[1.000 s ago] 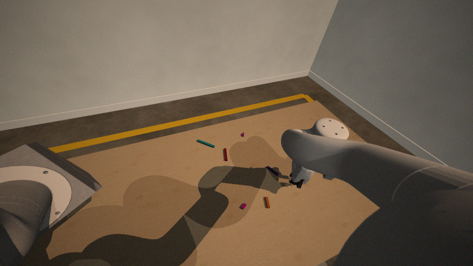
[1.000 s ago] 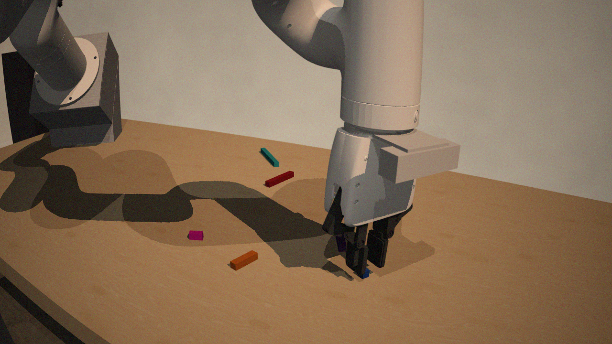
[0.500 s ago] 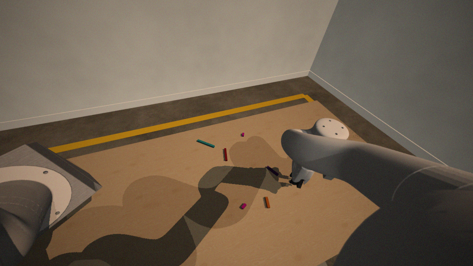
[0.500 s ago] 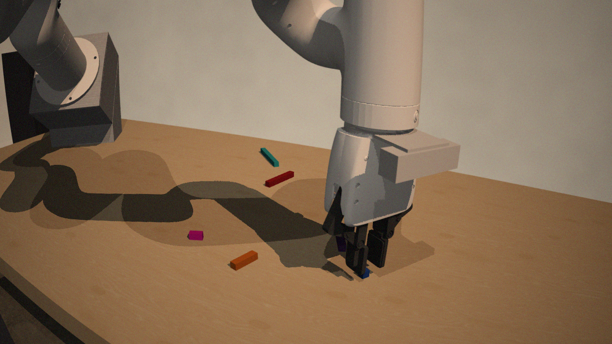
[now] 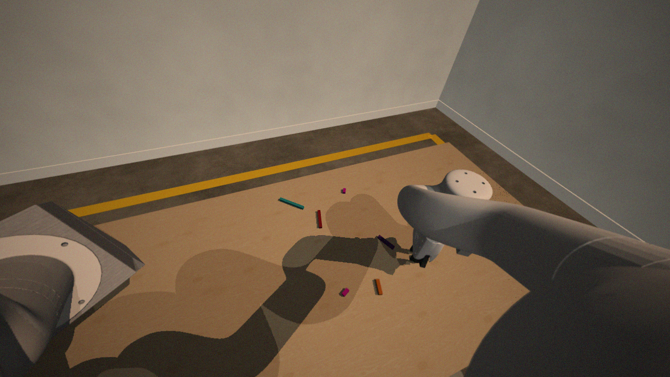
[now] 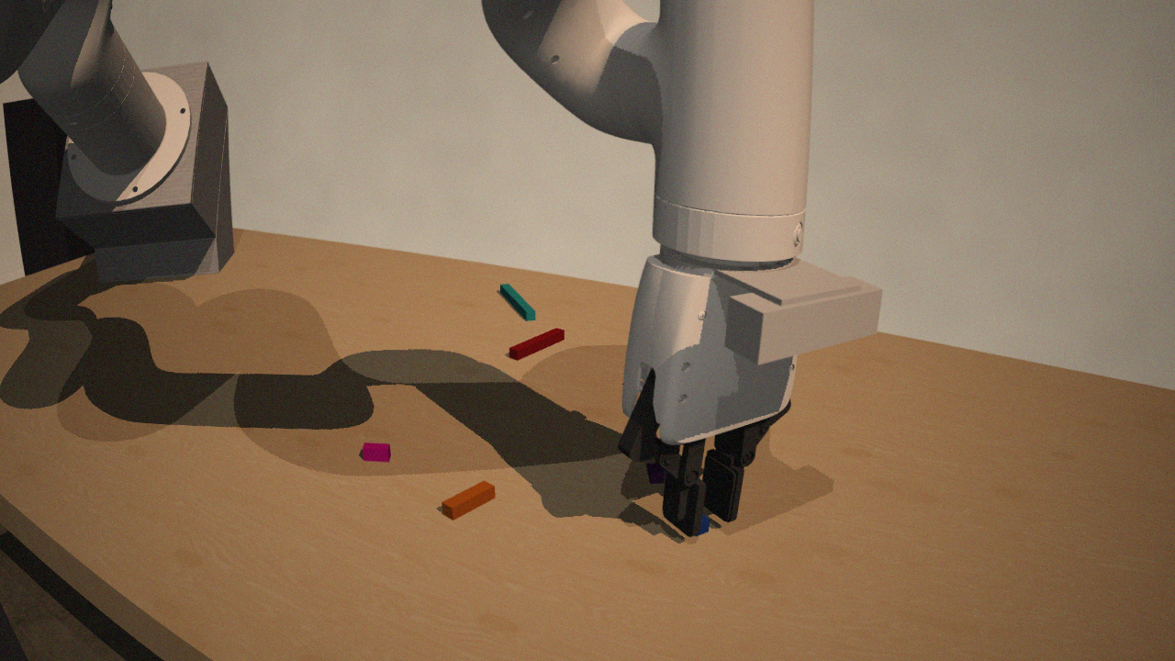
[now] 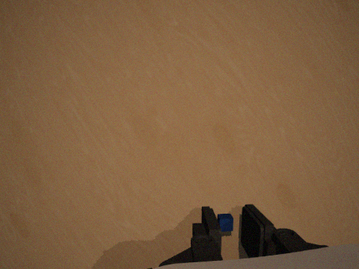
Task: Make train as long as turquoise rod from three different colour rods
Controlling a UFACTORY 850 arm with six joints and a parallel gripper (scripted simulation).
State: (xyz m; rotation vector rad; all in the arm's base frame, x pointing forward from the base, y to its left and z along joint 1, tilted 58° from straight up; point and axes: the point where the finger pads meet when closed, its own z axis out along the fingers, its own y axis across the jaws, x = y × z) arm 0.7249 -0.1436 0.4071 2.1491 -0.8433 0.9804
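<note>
Right now the blue rod is 2 cm below my hand. The rest, counted from my hand: orange rod 15 cm behind, 1 cm to the left, 2 cm below; then purple rod 3 cm behind, 9 cm to the left, 2 cm below; then red rod 14 cm behind, 30 cm to the left, 2 cm below.
</note>
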